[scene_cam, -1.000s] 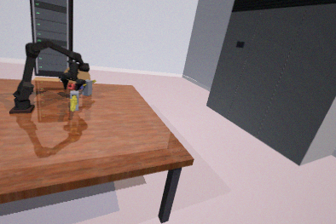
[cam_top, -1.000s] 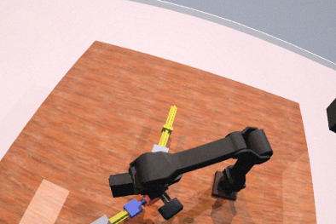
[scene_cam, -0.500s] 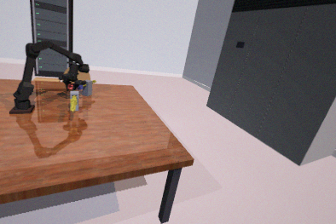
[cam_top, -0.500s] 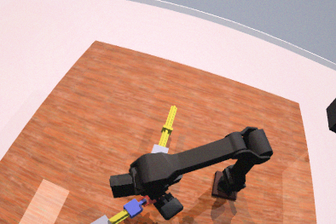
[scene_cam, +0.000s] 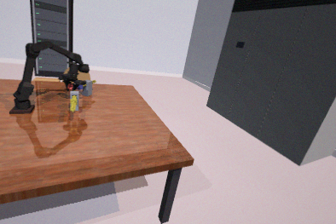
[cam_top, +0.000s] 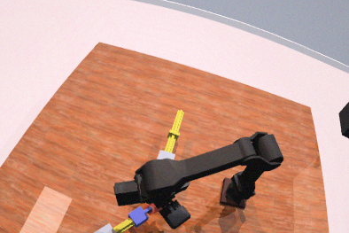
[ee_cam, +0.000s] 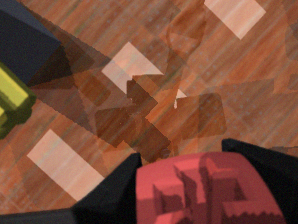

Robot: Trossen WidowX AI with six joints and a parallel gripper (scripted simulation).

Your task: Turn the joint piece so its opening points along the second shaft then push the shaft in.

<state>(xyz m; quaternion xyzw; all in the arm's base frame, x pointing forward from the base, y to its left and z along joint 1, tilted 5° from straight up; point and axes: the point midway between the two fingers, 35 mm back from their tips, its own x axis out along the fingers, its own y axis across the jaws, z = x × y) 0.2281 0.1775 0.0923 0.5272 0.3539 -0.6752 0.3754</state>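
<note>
The red square joint piece lies 1 cm ahead of my gripper tip, 2 cm to the left of it and 3 cm above it.
</note>
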